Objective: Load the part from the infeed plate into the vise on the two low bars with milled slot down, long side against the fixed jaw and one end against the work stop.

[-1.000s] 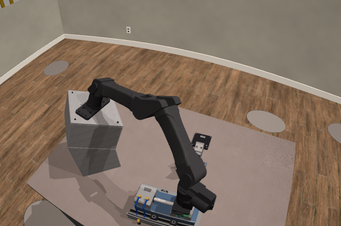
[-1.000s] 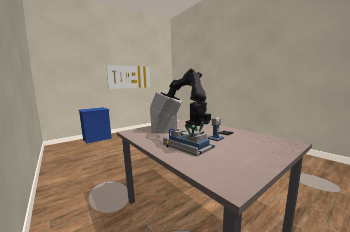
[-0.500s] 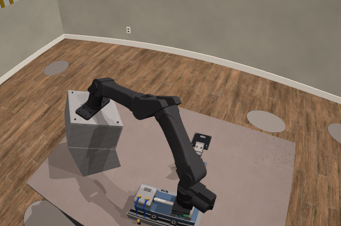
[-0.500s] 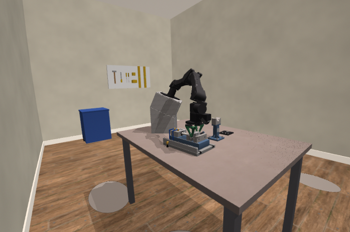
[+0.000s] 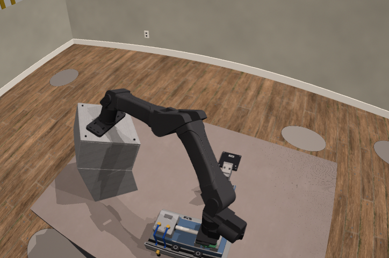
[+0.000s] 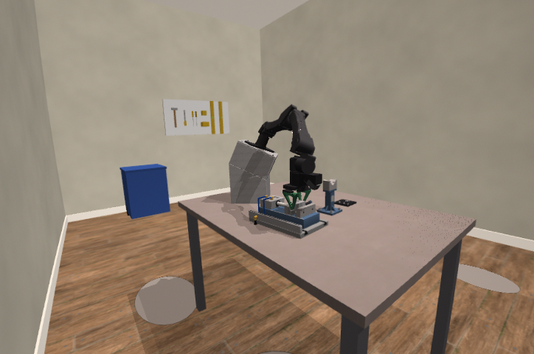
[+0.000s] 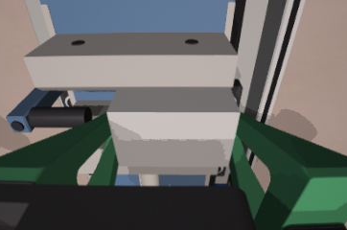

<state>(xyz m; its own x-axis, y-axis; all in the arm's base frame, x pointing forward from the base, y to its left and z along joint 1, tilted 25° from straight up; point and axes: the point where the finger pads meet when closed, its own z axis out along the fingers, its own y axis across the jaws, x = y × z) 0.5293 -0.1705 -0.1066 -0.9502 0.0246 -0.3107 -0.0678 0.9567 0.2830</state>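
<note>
Now: hand right at the part. The rest, counted from my hand: work stop rod (70 mm to the left, 10 mm below); then air cylinder (170 mm behind, 10 mm to the left, 20 mm below); then piston rod (90 mm behind, 10 mm to the left, 20 mm below).
</note>
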